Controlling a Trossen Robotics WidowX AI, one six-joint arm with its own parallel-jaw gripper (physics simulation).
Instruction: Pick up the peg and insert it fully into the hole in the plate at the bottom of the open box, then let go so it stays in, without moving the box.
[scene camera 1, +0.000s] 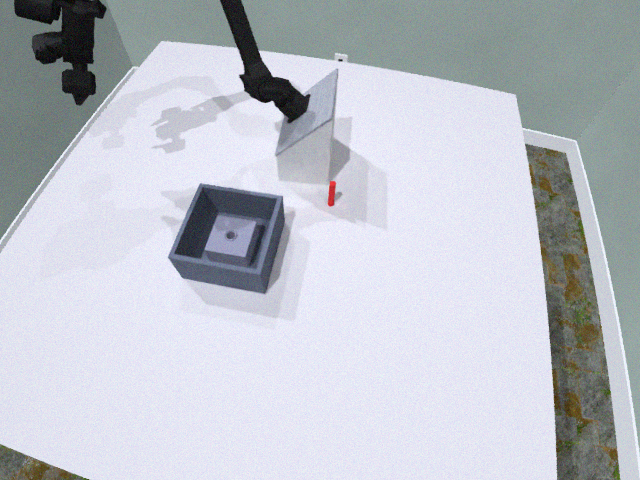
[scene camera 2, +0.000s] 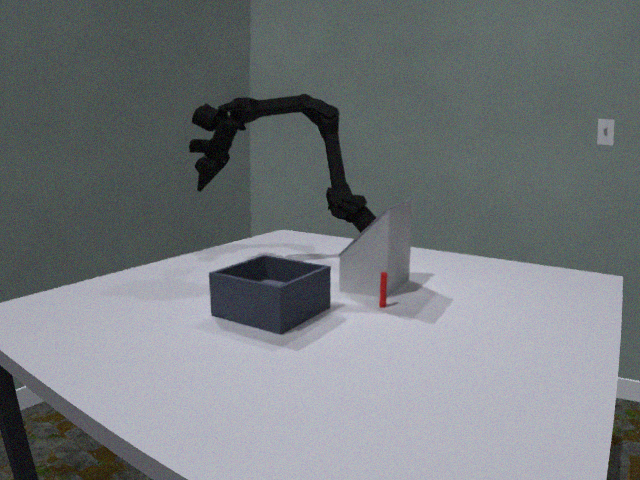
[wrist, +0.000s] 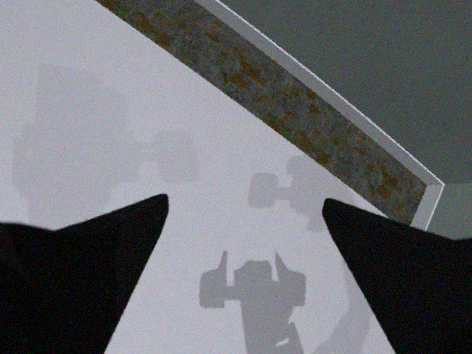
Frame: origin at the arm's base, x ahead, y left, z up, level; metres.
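Where they show: gripper, fingertip midpoint: (scene camera 2: 202, 186) (wrist: 246, 204); arm's base, origin of the base link: (scene camera 1: 299, 109) (scene camera 2: 373, 230).
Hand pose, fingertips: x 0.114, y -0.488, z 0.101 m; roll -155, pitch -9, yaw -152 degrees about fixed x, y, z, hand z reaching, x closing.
Each offset is from my fingertips to the centre of the thing. "spot": to the spot under its first point. Level surfaces: height alone.
The red peg {dx +0.058, dy +0.593, dz -0.199 m} (scene camera 1: 331, 193) (scene camera 2: 383, 290) stands upright on the table, to the right of the box and close to the grey wedge-shaped stand. The dark blue-grey open box {dx +0.215, dy +0.393, dz -0.190 m} (scene camera 1: 219, 274) (scene camera 2: 245, 300) sits on the table. Inside it in scene camera 1 is a lighter raised plate {dx +0.215, dy +0.393, dz -0.205 m} (scene camera 1: 240, 246) with a small round hole {spot: dx +0.207, dy +0.389, dz -0.196 m} (scene camera 1: 231, 235) near its middle. My gripper (scene camera 1: 79, 95) (scene camera 2: 201, 181) (wrist: 246, 204) is open and empty. It hangs high above the left side of the table, well away from peg and box. Peg and box do not show in the wrist view.
The grey wedge-shaped stand (scene camera 1: 305, 161) (scene camera 2: 364, 268) bears the arm base (scene camera 1: 295, 105) (scene camera 2: 363, 219) behind the peg and box. In the wrist view, the white table {dz -0.239 m} (wrist: 200, 135) shows arm shadows, and its edge runs diagonally beside a strip of patterned floor (wrist: 250, 75) and the wall.
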